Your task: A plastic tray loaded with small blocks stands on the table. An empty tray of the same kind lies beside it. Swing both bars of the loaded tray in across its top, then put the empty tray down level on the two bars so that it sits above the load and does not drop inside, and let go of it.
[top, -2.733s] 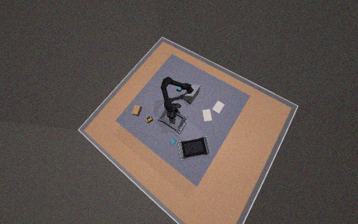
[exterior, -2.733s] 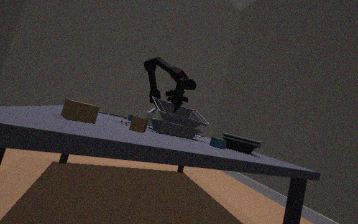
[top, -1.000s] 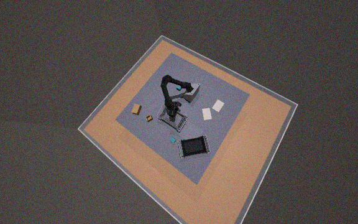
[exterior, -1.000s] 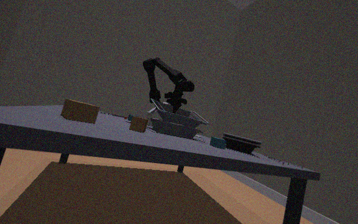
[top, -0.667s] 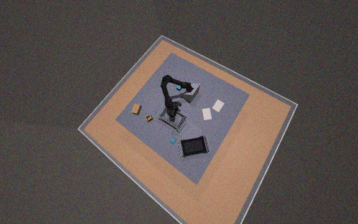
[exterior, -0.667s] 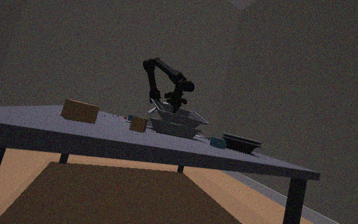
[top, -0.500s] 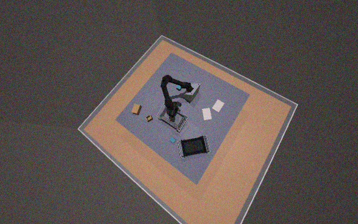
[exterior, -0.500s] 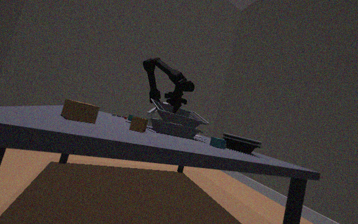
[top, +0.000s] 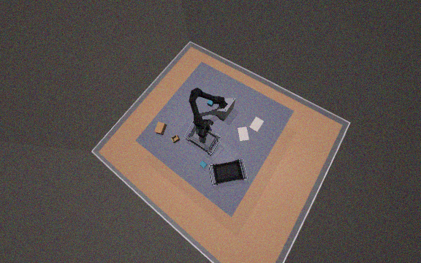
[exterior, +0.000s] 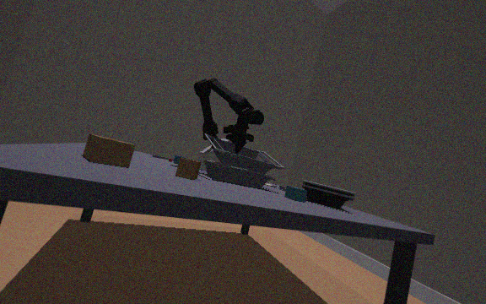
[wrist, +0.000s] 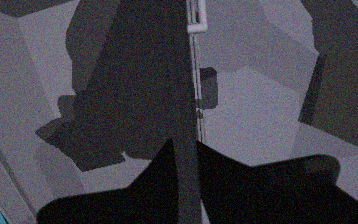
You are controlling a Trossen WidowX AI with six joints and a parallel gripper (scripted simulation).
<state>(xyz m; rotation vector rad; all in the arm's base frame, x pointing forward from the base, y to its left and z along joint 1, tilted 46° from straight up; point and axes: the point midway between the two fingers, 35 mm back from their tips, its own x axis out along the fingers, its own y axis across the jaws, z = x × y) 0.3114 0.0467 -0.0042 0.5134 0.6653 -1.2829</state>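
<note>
Right now the grey tray is 8 cm ahead of my gripper tip, 1 cm to the left of it and 1 cm above it.
</note>
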